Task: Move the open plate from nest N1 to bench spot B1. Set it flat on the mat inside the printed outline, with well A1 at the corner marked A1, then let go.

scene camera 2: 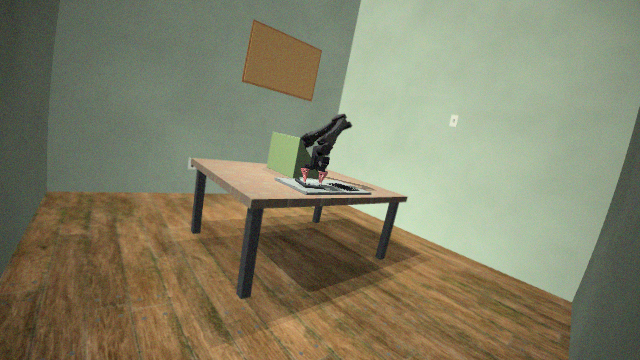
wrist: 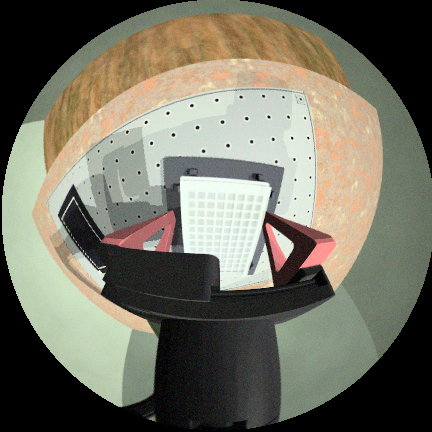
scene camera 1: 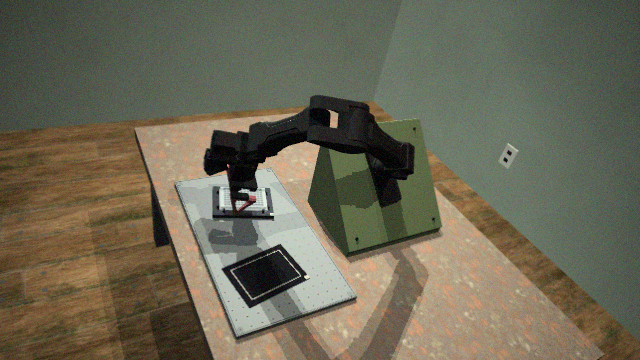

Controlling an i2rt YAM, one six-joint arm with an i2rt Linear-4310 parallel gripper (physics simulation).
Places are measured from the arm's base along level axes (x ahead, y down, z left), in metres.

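Pixels of known places: gripper, between the fingertips: (scene camera 2: 312, 183) (wrist: 217, 214) (scene camera 1: 234, 200); arm's base, origin of its link: (scene camera 2: 295, 150) (scene camera 1: 380, 168).
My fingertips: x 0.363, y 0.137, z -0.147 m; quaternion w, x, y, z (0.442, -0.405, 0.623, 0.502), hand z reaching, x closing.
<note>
Ahead of a thing's pixels: the offset from my fingertips to its top centre. Level surfaces: height alone.
The open plate {dx -0.025, dy -0.011, dz +0.004 m} (scene camera 1: 226, 197) (wrist: 225, 227) is white with a grid of wells and sits in the dark nest N1 {dx -0.025, dy -0.007, dz +0.003 m} (scene camera 1: 243, 216) (wrist: 225, 167). My gripper (scene camera 2: 313, 183) (wrist: 217, 214) is open, with one red finger beside each long side of the plate; finger contact cannot be made out. The black mat at B1 {dx +0.023, dy +0.013, dz +0.253 m} (scene camera 1: 265, 275) (scene camera 2: 342, 187) (wrist: 82, 235) bears a thin white printed outline and is turned relative to the nest. A small white corner mark {dx -0.063, dy +0.013, dz +0.300 m} (scene camera 1: 307, 277) shows at its right corner. The A1 lettering cannot be read. The arm hides part of the plate in scene camera 1.
The nest and mat lie on a pale perforated board {dx -0.014, dy +0.014, dz +0.125 m} (scene camera 1: 295, 235) (wrist: 227, 107) on the speckled table {dy +0.028 m} (scene camera 1: 480, 300) (scene camera 2: 230, 175). A green wedge-shaped mount (scene camera 1: 345, 200) (scene camera 2: 284, 154) stands beside the board and carries the black arm (scene camera 1: 285, 135).
</note>
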